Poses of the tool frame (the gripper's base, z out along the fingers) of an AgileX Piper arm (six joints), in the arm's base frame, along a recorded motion.
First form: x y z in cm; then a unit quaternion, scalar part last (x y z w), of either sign.
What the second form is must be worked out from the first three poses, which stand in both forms.
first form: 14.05 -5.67 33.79 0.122 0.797 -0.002 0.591
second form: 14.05 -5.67 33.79 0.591 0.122 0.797 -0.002
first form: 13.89 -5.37 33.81 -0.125 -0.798 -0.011 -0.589
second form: 13.89 -5.37 33.81 0.589 0.125 0.798 0.011
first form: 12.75 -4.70 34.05 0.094 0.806 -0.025 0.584
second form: 12.75 -4.70 34.05 0.584 0.094 0.806 -0.025
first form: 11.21 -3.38 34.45 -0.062 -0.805 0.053 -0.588
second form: 11.21 -3.38 34.45 0.588 0.062 0.805 -0.053
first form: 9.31 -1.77 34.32 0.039 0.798 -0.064 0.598
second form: 9.31 -1.77 34.32 0.598 0.039 0.798 -0.064
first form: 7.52 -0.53 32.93 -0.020 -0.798 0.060 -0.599
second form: 7.52 -0.53 32.93 0.599 0.020 0.798 -0.060
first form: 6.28 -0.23 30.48 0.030 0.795 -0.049 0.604
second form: 6.28 -0.23 30.48 0.604 0.030 0.795 -0.049
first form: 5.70 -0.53 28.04 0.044 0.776 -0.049 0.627
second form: 5.70 -0.53 28.04 0.627 0.044 0.776 -0.049
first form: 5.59 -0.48 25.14 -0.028 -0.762 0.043 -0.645
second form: 5.59 -0.48 25.14 0.645 0.028 0.762 -0.043
